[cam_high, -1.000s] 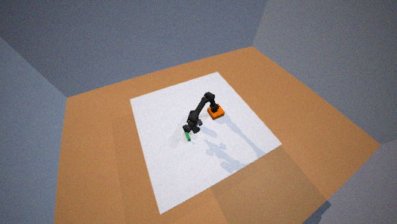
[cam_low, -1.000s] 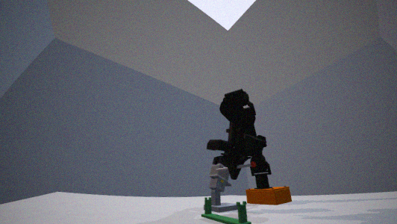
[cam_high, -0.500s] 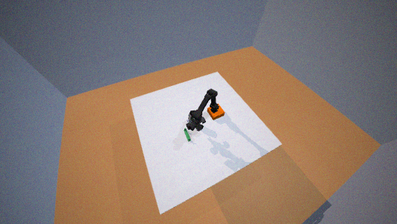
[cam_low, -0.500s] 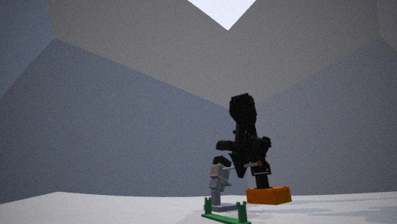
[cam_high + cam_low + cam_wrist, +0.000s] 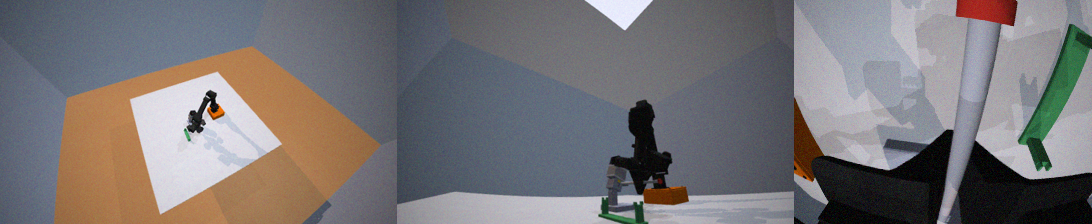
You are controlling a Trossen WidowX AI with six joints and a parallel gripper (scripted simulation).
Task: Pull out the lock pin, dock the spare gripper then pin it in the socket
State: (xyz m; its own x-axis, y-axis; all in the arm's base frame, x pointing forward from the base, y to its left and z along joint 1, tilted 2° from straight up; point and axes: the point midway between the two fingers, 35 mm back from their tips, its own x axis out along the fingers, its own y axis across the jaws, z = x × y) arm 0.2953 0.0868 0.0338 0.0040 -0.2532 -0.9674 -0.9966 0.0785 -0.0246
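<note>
Right now my gripper tip is 11 cm to the left of the grey mount and 2 cm past it. Also, from my gripper tip: spare gripper: 11 cm to the right, 7 cm above, 2 cm behind; green cradle: 10 cm ahead, 3 cm below, 1 cm to the left.
</note>
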